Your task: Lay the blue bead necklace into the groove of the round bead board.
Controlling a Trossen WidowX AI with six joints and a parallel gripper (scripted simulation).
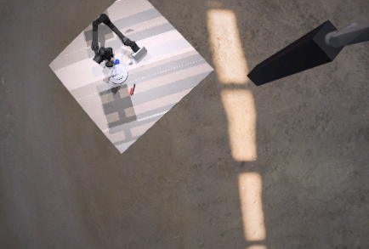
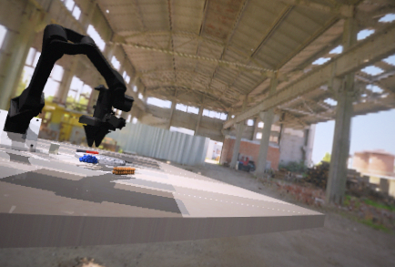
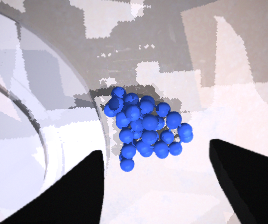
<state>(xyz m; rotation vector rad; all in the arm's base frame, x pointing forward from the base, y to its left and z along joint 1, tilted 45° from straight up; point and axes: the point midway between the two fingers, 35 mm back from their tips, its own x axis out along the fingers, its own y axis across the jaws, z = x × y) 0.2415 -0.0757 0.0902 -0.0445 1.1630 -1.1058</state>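
The round white bead board lies 11 cm to the left of my gripper tip, 7 cm ahead of it and 5 cm below it. The rest, counted from my gripper tip: small white block (12 cm to the left, 10 cm behind, 4 cm below); red pen-like object (34 cm to the left, 9 cm ahead, 5 cm below).
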